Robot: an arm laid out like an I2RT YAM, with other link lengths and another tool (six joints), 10 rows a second.
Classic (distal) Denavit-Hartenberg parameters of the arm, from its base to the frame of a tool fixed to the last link. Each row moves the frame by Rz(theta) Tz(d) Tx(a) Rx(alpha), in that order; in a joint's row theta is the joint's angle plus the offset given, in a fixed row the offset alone. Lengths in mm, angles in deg.
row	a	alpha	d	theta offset
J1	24.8	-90	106.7	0
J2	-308.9	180	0	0
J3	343	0	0	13.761
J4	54	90	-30.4	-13.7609
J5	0	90	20.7	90
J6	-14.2	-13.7	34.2	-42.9
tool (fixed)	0	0	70.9	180
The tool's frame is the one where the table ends.
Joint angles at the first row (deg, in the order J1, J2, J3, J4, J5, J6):
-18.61 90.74 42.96 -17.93 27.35 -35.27
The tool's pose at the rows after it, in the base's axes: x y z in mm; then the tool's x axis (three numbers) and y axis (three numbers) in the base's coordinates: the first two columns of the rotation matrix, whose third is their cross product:
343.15 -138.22 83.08 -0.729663 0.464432 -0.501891 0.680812 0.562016 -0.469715
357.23 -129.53 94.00 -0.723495 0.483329 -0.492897 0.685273 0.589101 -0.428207
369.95 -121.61 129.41 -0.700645 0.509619 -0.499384 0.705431 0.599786 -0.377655
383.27 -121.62 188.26 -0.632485 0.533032 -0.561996 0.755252 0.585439 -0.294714
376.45 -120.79 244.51 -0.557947 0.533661 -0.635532 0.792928 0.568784 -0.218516
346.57 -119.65 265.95 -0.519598 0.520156 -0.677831 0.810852 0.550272 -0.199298
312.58 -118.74 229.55 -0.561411 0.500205 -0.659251 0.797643 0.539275 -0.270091
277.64 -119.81 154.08 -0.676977 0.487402 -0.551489 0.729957 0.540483 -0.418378
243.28 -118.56 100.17 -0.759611 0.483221 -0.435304 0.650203 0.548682 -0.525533
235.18 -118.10 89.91 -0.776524 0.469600 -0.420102 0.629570 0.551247 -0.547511
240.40 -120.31 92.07 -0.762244 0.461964 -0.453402 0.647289 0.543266 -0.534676
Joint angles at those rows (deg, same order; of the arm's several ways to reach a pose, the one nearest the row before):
-17.87 96.03 49.32 -18.59 25.96 -33.06
-16.62 96.55 52.60 -22.02 23.55 -30.87
-15.55 94.70 57.56 -28.49 21.58 -28.07
-15.46 91.31 64.20 -33.91 20.25 -25.52
-15.75 85.71 67.57 -36.95 19.88 -24.45
-16.60 78.65 64.31 -37.43 20.71 -25.12
-17.45 73.91 54.54 -34.54 22.65 -27.55
-18.68 74.74 42.83 -30.24 25.17 -31.40
-20.01 76.73 34.63 -27.33 26.94 -34.52
-20.23 76.73 32.51 -25.78 27.59 -35.90
-20.23 76.60 32.69 -23.90 27.75 -36.03

